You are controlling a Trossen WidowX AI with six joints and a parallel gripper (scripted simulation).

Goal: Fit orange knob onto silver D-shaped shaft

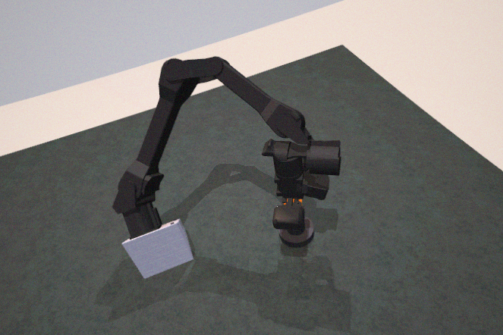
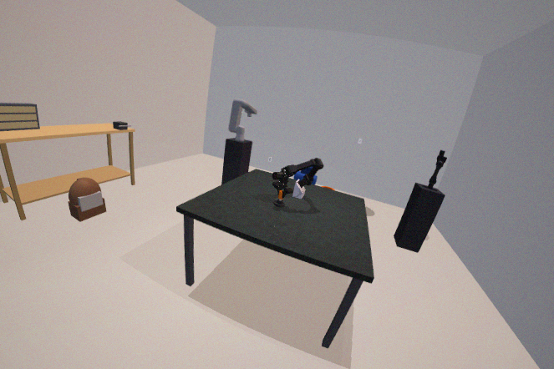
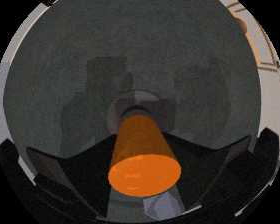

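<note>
The orange knob is 30 mm above my gripper tip. From my gripper tip the other things lie so: dark round pedestal 40 mm below.
</note>
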